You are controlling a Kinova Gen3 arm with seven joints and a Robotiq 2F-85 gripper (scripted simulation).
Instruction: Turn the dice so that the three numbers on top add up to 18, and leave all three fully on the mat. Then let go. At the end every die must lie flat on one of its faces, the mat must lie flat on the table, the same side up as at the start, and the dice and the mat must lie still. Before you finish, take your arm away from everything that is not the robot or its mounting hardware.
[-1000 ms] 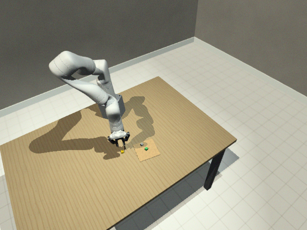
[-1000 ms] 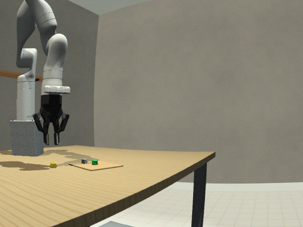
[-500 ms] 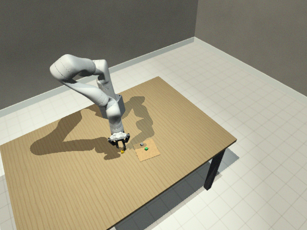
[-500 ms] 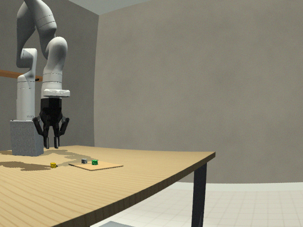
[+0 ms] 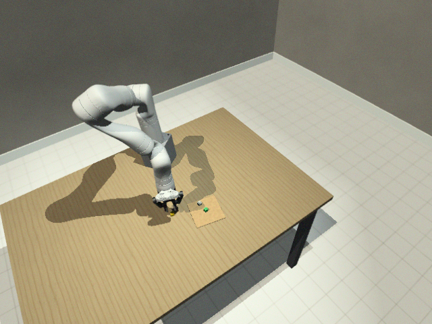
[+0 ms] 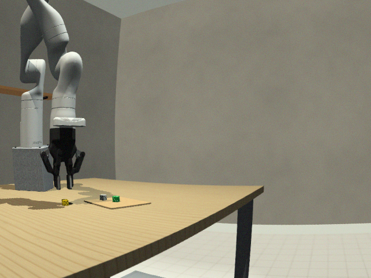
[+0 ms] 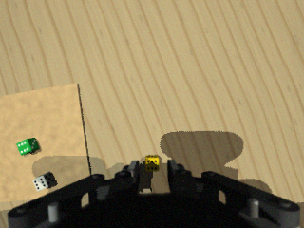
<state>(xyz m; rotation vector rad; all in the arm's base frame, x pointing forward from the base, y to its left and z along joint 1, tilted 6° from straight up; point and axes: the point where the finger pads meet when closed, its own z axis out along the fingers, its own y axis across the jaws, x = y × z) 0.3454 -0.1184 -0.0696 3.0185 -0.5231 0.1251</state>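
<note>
Right now the yellow die is 5 cm below my hand. Also, from my hand: white die: 14 cm to the left, 5 cm below, 2 cm ahead; tan mat: 14 cm to the left, 7 cm ahead, 6 cm below; green die: 14 cm to the left, 7 cm ahead, 5 cm below.
</note>
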